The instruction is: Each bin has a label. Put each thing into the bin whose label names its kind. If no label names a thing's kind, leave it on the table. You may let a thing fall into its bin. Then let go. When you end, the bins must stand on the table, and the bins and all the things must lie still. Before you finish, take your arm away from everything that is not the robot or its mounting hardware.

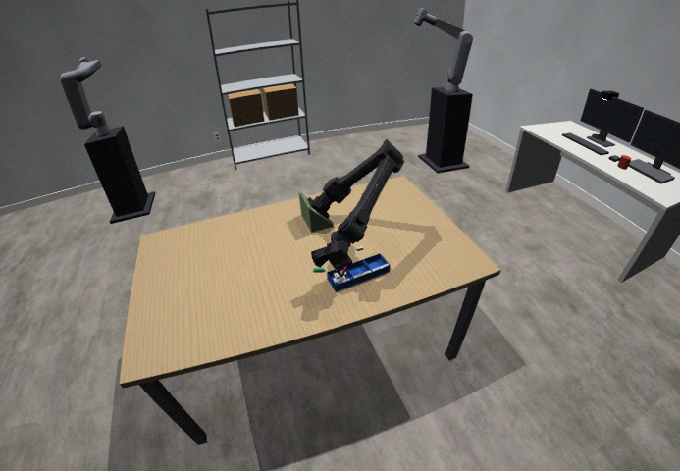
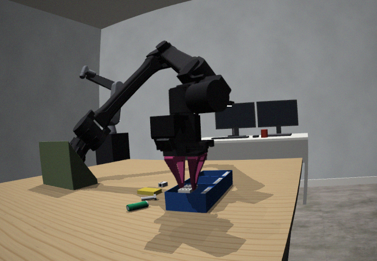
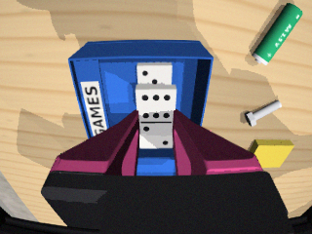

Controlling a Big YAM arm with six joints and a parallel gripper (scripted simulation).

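My gripper is now 80 mm past the green battery, 70 mm to the left of it and 40 mm above it. Round my hand: blue three-part bin: 80 mm to the left, 20 mm below; bolt: 100 mm behind, 10 mm to the left, 40 mm below; yellow block: 140 mm behind, 60 mm to the left, 40 mm below.
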